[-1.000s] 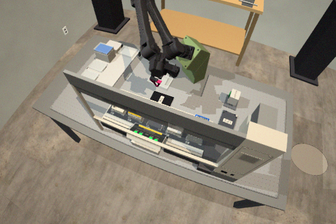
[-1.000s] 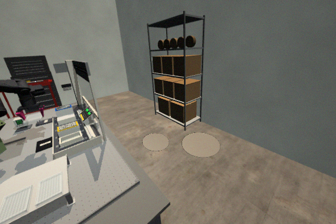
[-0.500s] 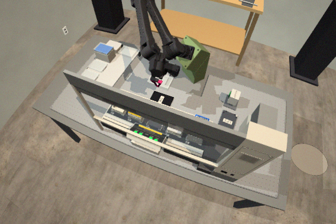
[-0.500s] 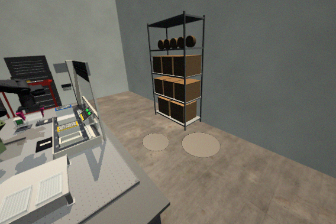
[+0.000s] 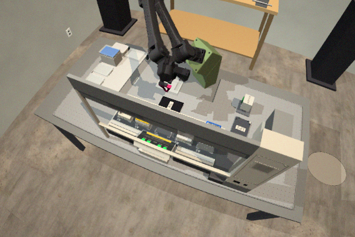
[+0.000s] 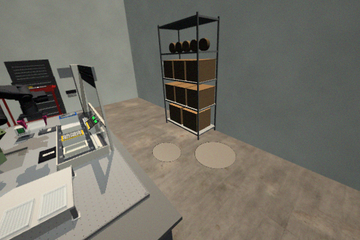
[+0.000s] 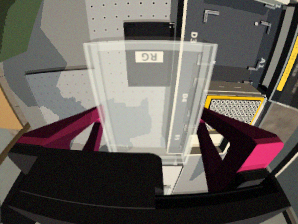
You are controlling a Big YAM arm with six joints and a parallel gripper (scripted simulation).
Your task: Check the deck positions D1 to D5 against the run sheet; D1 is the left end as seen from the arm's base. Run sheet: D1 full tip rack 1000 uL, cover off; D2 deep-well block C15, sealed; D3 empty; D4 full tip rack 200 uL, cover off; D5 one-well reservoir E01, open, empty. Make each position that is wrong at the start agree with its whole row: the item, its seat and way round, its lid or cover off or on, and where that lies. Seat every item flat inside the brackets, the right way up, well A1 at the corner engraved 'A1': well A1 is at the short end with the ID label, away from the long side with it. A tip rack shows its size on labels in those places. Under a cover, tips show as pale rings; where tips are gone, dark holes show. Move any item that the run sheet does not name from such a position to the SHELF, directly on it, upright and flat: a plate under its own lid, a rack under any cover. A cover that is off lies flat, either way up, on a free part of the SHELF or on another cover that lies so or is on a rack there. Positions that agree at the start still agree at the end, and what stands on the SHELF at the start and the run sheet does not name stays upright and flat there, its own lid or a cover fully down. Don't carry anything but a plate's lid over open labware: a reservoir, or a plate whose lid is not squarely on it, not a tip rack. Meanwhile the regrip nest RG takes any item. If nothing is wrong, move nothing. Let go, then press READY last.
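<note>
Now: the clear tip-rack cover right at my hand. Round my hand: yellow-labelled tip rack: 170 mm ahead, 70 mm to the right, 120 mm below; then one-well reservoir: 160 mm ahead, 200 mm to the right, 150 mm below; then black regrip nest: 210 mm below.
</note>
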